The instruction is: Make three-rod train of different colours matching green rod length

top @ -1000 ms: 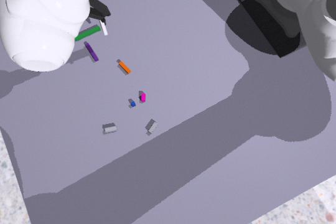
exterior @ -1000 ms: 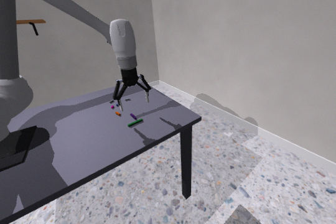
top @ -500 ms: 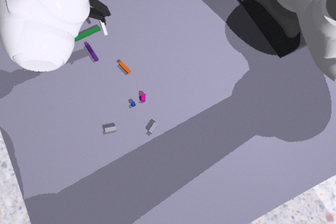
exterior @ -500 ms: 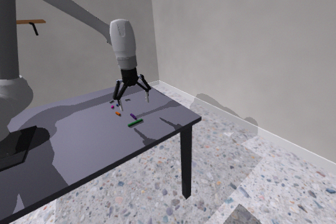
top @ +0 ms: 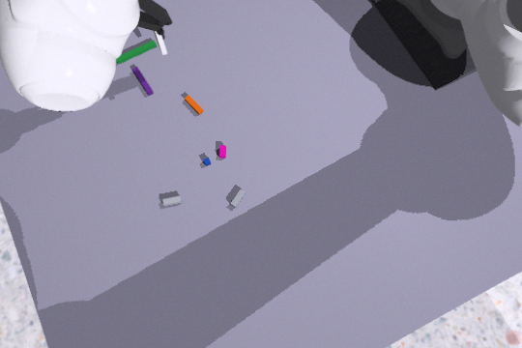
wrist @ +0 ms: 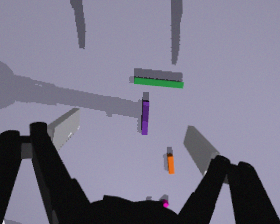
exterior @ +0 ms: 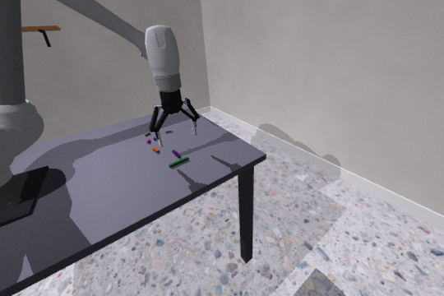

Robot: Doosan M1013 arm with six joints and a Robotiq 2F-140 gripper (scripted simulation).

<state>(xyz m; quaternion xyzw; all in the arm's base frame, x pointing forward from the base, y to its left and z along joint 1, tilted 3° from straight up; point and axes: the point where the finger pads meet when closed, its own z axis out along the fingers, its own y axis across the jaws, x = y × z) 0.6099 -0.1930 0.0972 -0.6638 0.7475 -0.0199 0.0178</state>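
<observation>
Now: hand 40 mm past the blue rod, 210 mm to the right of it and 70 mm above it. From my hand the other things lie so: orange rod 70 mm behind, 100 mm to the left, 70 mm below; green rod 40 mm behind, 50 mm to the right, 70 mm below; purple rod 20 mm behind, 10 mm to the left, 70 mm below.
</observation>
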